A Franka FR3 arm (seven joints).
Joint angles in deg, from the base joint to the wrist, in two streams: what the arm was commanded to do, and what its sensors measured. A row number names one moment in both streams.
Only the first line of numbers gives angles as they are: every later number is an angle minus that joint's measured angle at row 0.
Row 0, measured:
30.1, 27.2, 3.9, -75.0, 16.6, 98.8, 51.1
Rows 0 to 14, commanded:
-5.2, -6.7, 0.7, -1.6, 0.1, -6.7, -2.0
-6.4, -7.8, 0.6, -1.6, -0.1, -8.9, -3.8
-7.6, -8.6, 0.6, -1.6, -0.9, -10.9, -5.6
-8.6, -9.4, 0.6, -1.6, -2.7, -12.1, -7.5
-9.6, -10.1, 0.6, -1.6, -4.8, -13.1, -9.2
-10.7, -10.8, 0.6, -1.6, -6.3, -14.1, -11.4
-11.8, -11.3, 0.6, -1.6, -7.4, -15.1, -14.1
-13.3, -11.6, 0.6, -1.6, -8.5, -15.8, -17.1
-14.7, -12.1, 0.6, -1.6, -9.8, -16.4, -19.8
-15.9, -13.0, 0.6, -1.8, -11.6, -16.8, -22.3
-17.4, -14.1, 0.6, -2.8, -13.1, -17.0, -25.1
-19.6, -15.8, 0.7, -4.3, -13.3, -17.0, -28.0
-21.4, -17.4, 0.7, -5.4, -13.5, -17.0, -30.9
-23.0, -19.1, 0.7, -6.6, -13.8, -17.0, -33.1
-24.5, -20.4, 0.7, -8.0, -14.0, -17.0, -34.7
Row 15, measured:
-19.6, -13.8, -0.4, -1.5, -12.6, -17.2, -28.0
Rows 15 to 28, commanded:
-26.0, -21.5, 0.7, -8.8, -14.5, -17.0, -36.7
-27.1, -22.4, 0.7, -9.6, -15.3, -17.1, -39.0
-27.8, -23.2, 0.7, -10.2, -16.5, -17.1, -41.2
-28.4, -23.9, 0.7, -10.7, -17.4, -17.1, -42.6
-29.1, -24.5, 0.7, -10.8, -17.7, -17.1, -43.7
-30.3, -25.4, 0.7, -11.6, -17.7, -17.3, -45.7
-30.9, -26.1, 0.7, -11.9, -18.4, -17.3, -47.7
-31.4, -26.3, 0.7, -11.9, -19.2, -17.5, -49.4
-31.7, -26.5, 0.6, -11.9, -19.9, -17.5, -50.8
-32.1, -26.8, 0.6, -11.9, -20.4, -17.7, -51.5
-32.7, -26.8, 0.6, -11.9, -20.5, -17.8, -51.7
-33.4, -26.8, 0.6, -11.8, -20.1, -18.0, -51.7
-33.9, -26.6, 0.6, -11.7, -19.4, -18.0, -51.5
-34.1, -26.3, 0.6, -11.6, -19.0, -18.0, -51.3
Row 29, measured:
-31.9, -25.4, -0.4, -10.1, -19.2, -17.9, -49.7
